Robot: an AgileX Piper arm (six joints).
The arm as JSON. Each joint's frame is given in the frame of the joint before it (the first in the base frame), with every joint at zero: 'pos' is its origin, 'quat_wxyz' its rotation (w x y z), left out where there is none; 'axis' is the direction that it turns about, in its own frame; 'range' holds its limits. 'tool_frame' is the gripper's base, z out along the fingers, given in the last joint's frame.
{
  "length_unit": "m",
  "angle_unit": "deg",
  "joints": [
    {
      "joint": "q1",
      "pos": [
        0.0,
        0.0,
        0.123
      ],
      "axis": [
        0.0,
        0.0,
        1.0
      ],
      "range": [
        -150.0,
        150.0
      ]
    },
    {
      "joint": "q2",
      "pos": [
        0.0,
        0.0,
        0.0
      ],
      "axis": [
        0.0,
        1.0,
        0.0
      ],
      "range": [
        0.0,
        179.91
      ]
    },
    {
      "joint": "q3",
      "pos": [
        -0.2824,
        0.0,
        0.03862
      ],
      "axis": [
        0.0,
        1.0,
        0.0
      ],
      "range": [
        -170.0,
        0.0
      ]
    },
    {
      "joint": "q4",
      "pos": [
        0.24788,
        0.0,
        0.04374
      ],
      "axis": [
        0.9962,
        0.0,
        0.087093
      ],
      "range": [
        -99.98,
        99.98
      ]
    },
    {
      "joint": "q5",
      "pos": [
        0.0,
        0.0,
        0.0
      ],
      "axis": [
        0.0,
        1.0,
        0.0
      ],
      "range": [
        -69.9,
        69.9
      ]
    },
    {
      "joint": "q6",
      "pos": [
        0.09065,
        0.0,
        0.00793
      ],
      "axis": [
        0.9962,
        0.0,
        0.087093
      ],
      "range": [
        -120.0,
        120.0
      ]
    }
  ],
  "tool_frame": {
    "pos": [
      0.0,
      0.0,
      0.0
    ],
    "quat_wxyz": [
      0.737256,
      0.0,
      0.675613,
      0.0
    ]
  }
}
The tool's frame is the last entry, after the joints.
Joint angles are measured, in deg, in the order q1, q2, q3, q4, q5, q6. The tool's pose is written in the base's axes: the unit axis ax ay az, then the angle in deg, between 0 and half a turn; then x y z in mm. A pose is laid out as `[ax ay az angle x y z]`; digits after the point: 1 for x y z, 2 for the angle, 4 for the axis.
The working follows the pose.
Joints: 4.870 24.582 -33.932 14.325 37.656 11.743
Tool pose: [0.1058 0.9676 0.2292 116.98 78.4 20.5 324.7]
Where each joint sits with the arm in this pose, in the base's axes (m; each line is computed from the numbers above, not from the rounded line before):
q1: 0.0000 0.0000 0.1230
q2: 0.0000 0.0000 0.1230
q3: -0.2399 -0.0204 0.2756
q4: -0.0032 -0.0003 0.3590
q5: -0.0032 -0.0003 0.3590
q6: 0.0784 0.0205 0.3247
the tool: 0.0784 0.0205 0.3247

